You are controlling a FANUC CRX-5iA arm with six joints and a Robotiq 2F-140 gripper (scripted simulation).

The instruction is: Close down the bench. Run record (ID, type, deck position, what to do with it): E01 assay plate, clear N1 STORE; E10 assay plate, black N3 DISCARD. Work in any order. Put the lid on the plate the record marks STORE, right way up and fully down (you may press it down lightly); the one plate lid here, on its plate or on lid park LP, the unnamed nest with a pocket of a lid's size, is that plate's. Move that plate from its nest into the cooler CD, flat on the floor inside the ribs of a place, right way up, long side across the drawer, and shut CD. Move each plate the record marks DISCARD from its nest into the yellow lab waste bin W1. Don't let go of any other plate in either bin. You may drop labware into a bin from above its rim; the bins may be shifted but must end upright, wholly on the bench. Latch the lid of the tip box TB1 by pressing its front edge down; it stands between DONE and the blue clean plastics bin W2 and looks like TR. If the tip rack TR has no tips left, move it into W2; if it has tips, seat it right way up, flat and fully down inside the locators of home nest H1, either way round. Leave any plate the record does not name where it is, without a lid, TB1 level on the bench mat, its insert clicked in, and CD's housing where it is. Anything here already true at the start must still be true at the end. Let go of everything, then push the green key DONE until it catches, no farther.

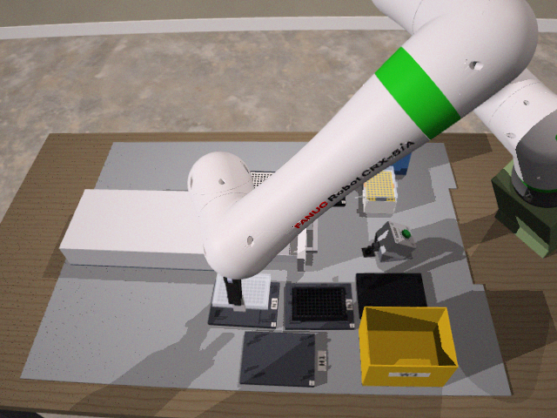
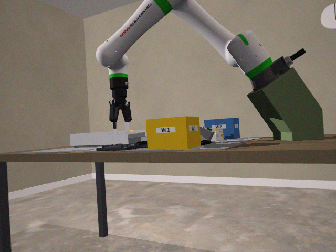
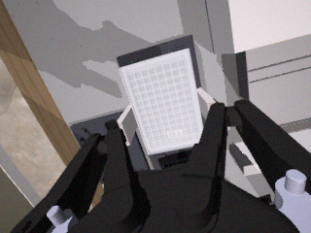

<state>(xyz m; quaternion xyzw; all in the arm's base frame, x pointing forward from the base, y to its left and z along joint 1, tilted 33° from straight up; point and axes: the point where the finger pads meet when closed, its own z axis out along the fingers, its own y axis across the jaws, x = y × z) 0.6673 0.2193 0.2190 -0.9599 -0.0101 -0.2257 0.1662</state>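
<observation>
Right now my hand is 19 cm to the left of the cooler drawer and 6 cm above it. Round my hand: black plate (18 cm behind, 2 cm to the right, 7 cm below); then home nest H1 (11 cm behind, 12 cm to the left, 8 cm below); then nest N1 (8 cm below).
</observation>
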